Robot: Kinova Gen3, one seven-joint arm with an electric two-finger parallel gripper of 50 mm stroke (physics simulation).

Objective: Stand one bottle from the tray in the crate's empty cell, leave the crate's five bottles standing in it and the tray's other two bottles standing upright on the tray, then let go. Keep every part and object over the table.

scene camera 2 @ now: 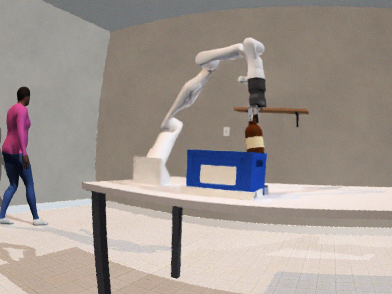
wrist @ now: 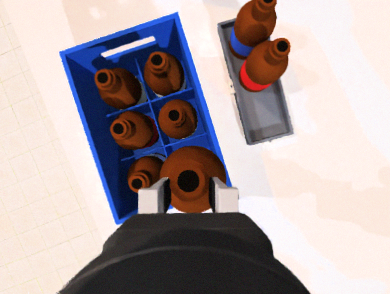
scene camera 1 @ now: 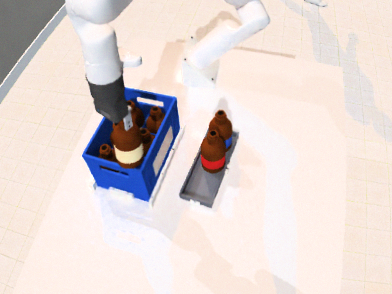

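My gripper is shut on the neck of a brown bottle with a cream label. The bottle hangs upright over the crate's near corner cell, its lower end hidden behind the rim in scene camera 2. The blue crate holds five brown bottles in the other cells, seen from above in the wrist view. A red-label bottle and a blue-label bottle stand upright at one end of the grey tray.
The tray lies beside the crate's long side on the white table. The arm's base stands behind them. A wall shelf shows beyond the arm, and a person in pink is at the far left.
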